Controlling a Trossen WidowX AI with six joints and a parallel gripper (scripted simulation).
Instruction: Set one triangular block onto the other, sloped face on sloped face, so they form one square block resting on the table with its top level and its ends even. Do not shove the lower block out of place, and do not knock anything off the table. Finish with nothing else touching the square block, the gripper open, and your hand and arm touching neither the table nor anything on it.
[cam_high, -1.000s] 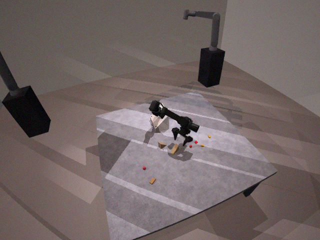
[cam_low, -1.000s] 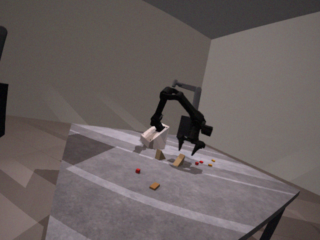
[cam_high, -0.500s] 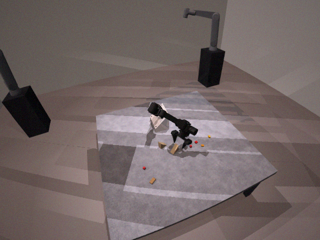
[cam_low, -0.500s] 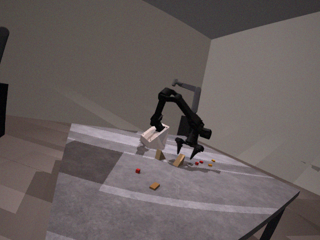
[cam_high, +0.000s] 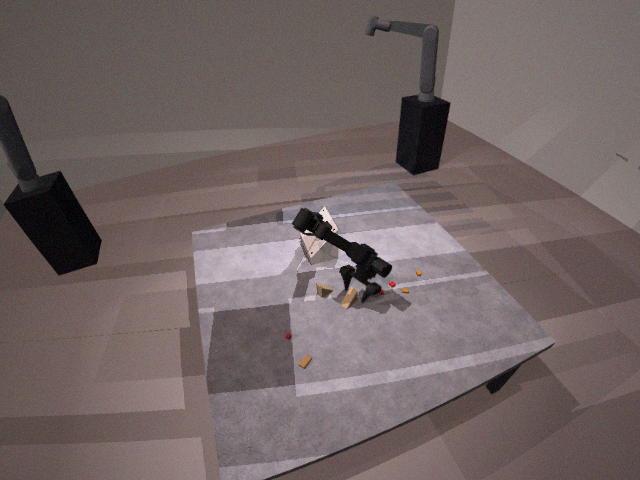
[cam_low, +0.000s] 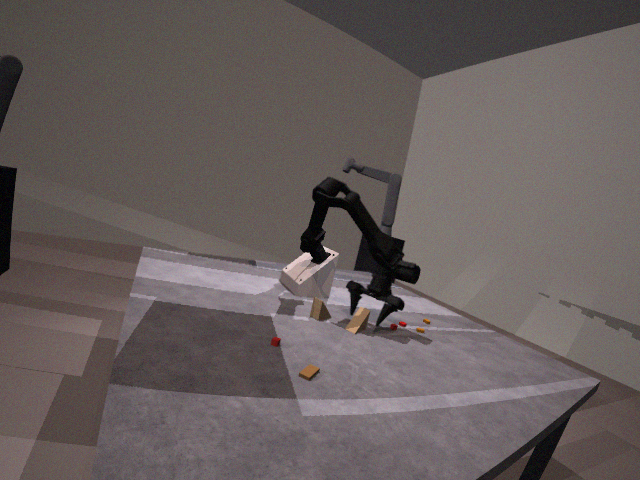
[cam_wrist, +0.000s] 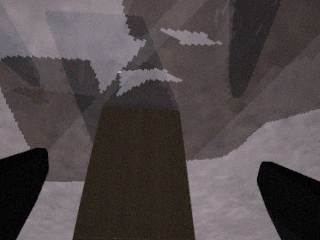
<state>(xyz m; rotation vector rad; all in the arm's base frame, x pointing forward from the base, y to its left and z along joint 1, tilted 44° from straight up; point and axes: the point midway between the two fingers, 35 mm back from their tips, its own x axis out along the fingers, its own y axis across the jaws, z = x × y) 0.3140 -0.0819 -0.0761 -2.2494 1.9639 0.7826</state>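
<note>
Right now the tan wooden block is 10 mm to the right of my gripper tip and 10 mm below it. The rest, counted from my gripper tip: flat tan piece (290 mm to the right, 180 mm ahead, 20 mm below).
</note>
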